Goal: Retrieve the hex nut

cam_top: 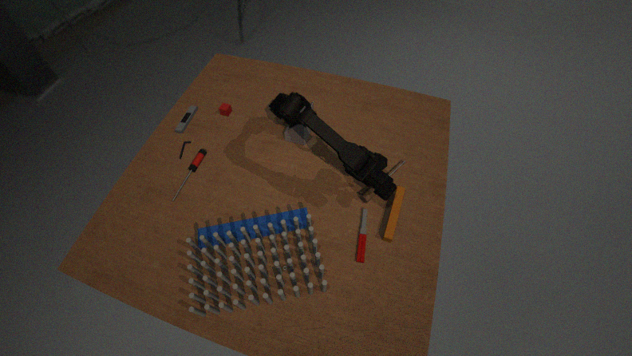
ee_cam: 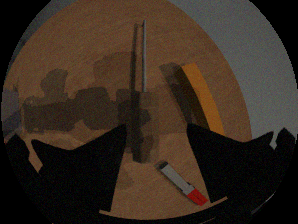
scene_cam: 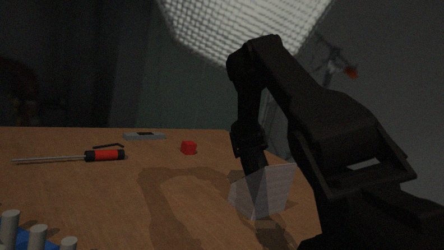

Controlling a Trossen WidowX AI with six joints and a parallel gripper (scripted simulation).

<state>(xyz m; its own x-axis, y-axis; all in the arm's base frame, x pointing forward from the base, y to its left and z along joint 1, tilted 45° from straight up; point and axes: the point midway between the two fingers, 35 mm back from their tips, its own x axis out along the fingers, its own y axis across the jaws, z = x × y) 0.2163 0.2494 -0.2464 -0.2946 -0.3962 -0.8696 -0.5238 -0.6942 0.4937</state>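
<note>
Right now my gripper tip is 60 mm short of the orange bar, 90 mm to the right of it and 50 mm above it. From my gripper tip the other things lie so: blue taped strip 250 mm ahead, 390 mm to the right, 70 mm below; red-and-grey tool 170 mm ahead, 60 mm below; red cube 250 mm behind, 730 mm to the right, 50 mm below.
</note>
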